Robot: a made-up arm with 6 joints.
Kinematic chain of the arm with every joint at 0, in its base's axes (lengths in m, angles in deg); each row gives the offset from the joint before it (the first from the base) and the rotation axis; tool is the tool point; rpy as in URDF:
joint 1: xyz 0 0 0.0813 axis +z
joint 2: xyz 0 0 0 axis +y
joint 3: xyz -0.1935 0 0.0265 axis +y
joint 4: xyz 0.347 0 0.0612 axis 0.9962 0 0.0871
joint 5: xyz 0 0 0 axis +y
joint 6: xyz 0.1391 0 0.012 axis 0.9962 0 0.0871
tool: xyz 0 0 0 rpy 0 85 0
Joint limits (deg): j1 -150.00..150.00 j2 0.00..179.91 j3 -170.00..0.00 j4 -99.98..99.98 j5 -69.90..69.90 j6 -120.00..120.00
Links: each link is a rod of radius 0.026 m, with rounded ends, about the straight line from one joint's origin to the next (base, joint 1, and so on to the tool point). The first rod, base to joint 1, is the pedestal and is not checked.
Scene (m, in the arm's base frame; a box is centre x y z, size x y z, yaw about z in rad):
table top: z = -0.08
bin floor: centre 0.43 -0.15 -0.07 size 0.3 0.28 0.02 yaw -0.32
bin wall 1: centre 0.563 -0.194 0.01 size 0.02 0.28 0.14 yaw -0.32
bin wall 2: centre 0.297 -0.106 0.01 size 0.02 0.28 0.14 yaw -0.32
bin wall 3: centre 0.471 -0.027 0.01 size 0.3 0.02 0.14 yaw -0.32
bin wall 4: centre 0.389 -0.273 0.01 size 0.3 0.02 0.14 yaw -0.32
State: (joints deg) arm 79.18 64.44 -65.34 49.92 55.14 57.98
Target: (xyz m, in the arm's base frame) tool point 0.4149 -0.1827 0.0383
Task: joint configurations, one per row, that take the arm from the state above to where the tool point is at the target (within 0.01 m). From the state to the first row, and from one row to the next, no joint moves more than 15 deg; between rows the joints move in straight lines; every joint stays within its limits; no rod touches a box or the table.
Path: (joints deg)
1: 65.60 66.25 -65.58 48.29 52.29 57.98
2: 52.02 68.05 -65.83 46.65 49.44 57.98
3: 38.44 69.86 -66.07 45.02 46.60 57.98
4: 24.87 71.66 -66.32 43.39 43.75 57.98
5: 11.29 73.47 -66.56 41.75 40.90 57.98
6: -2.29 75.27 -66.81 40.12 38.05 57.98
7: -15.87 77.08 -67.05 38.48 35.21 57.98
8: -29.45 78.88 -67.30 36.85 32.36 57.98
9: -29.23 86.55 -64.94 36.74 31.07 57.98
10: -29.01 94.22 -62.59 36.63 29.79 57.98

